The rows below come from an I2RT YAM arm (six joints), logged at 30 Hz.
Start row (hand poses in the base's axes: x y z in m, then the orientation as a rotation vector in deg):
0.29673, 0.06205, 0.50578, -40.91, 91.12, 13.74
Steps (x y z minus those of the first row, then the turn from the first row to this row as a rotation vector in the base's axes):
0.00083, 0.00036, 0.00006, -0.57, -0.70, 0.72
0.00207, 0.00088, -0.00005, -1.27, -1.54, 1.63
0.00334, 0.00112, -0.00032, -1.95, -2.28, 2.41
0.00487, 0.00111, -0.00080, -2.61, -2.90, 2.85
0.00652, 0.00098, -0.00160, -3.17, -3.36, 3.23
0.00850, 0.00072, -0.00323, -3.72, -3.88, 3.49
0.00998, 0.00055, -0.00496, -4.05, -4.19, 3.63
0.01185, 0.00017, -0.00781, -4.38, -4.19, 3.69
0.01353, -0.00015, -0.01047, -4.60, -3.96, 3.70
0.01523, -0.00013, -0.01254, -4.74, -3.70, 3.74
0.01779, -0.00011, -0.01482, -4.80, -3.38, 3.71
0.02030, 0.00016, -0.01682, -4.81, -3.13, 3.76
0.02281, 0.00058, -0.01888, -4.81, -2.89, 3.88
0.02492, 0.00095, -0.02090, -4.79, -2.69, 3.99
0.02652, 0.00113, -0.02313, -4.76, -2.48, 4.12
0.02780, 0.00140, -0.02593, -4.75, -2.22, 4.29
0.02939, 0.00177, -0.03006, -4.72, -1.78, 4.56
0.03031, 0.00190, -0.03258, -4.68, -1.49, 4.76
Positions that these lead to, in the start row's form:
0.29756, 0.06241, 0.50584, -41.95, 90.34, 13.55
0.29880, 0.06293, 0.50573, -43.23, 89.39, 13.34
0.30007, 0.06317, 0.50546, -44.39, 88.57, 13.09
0.30160, 0.06316, 0.50498, -45.25, 87.97, 12.65
0.30325, 0.06303, 0.50418, -45.99, 87.51, 12.31
0.30523, 0.06277, 0.50255, -46.62, 87.03, 11.87
0.30671, 0.06260, 0.50082, -46.98, 86.75, 11.60
0.30858, 0.06222, 0.49797, -47.28, 86.80, 11.38
0.31026, 0.06190, 0.49531, -47.46, 87.06, 11.30
0.31196, 0.06192, 0.49324, -47.60, 87.32, 11.32
0.31452, 0.06194, 0.49096, -47.62, 87.65, 11.38
0.31703, 0.06221, 0.48896, -47.67, 87.87, 11.50
0.31954, 0.06263, 0.48690, -47.77, 88.06, 11.68
0.32165, 0.06300, 0.48488, -47.84, 88.21, 11.86
0.32325, 0.06318, 0.48265, -47.93, 88.36, 12.06
0.32453, 0.06345, 0.47985, -48.05, 88.55, 12.29
0.32612, 0.06382, 0.47572, -48.25, 88.87, 12.68
0.32704, 0.06395, 0.47320, -48.38, 89.07, 12.97

